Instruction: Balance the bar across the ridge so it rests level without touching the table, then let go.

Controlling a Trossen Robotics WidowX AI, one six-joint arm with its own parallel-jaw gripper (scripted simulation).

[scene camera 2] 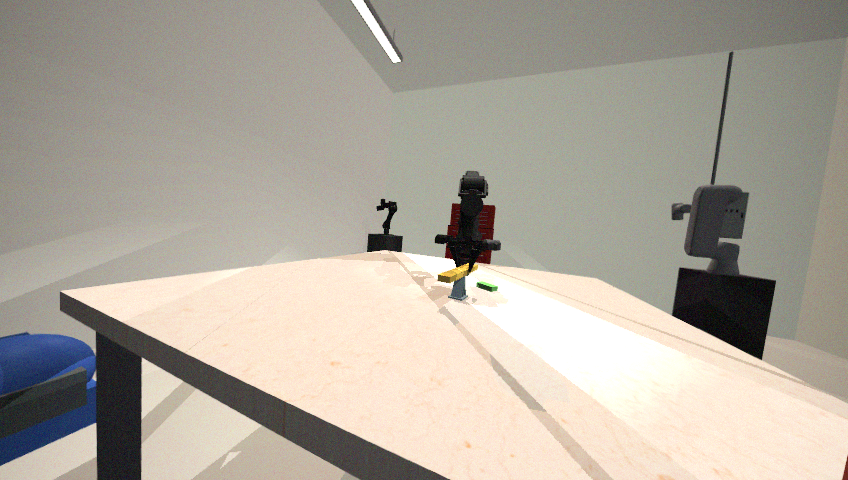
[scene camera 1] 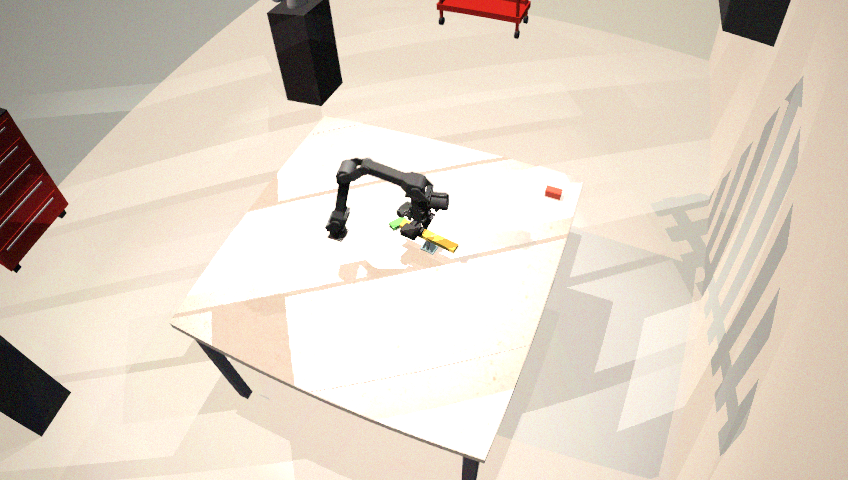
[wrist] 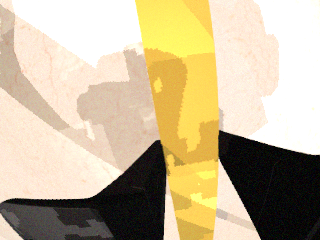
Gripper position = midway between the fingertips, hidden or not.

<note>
I see my gripper (scene camera 2: 463, 270) and a yellow bar (wrist: 179, 49).
My gripper is seen too in scene camera 1 (scene camera 1: 422, 233) and in the wrist view (wrist: 188, 142).
</note>
